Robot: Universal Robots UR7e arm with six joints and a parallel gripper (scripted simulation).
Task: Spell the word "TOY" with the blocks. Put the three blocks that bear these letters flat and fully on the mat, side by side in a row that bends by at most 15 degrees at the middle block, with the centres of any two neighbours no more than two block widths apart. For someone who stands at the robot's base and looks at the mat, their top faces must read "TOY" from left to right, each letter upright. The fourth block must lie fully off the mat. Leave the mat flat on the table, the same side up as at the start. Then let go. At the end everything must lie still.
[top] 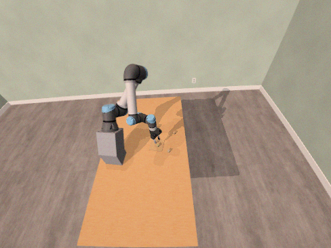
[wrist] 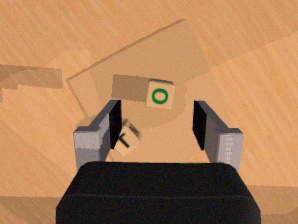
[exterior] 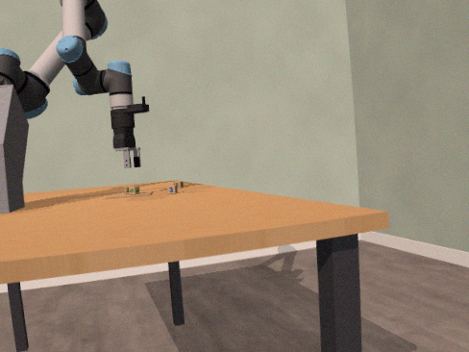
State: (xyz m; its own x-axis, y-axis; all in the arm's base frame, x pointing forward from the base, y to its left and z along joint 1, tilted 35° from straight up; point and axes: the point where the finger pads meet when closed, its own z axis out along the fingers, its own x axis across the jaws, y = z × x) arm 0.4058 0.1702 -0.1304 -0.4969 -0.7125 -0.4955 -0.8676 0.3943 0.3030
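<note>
My hand is 9 cm above the O block. Also, from my hand: Y block (12 cm ahead, 5 cm to the right, 10 cm below); T block (2 cm behind, 5 cm to the left, 9 cm below); tan mat (2 cm behind, 1 cm to the left, 11 cm below).
</note>
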